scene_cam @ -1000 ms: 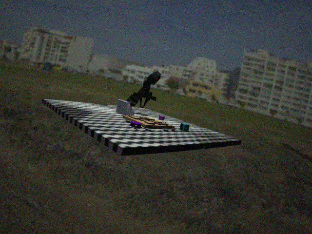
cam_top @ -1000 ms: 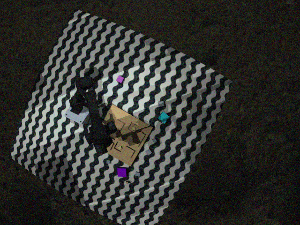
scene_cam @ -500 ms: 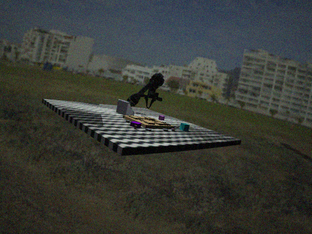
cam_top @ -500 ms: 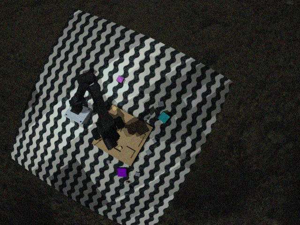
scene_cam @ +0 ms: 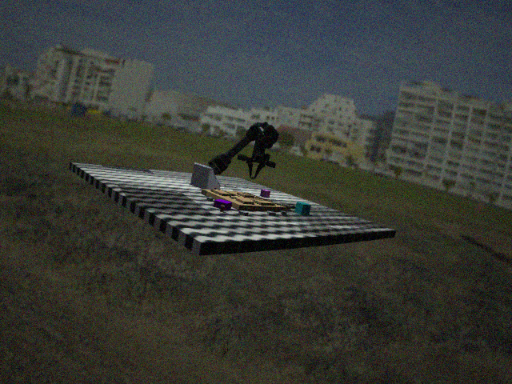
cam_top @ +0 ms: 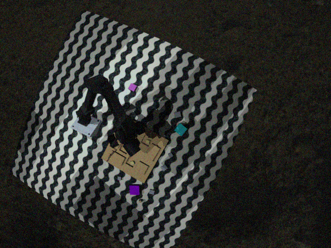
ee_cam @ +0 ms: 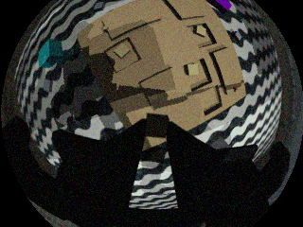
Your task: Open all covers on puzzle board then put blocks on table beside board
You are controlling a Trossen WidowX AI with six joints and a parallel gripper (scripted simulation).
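Now: the tan puzzle board 5 cm ahead of my gripper tip, 10 cm to the right of it and 10 cm below it. Also, from my gripper tip: grey bit 20 cm ahead, 20 cm to the left, 11 cm below; teal block 25 cm ahead, 13 cm to the left, 9 cm below; purple block 14 cm ahead, 31 cm to the right, 10 cm below.
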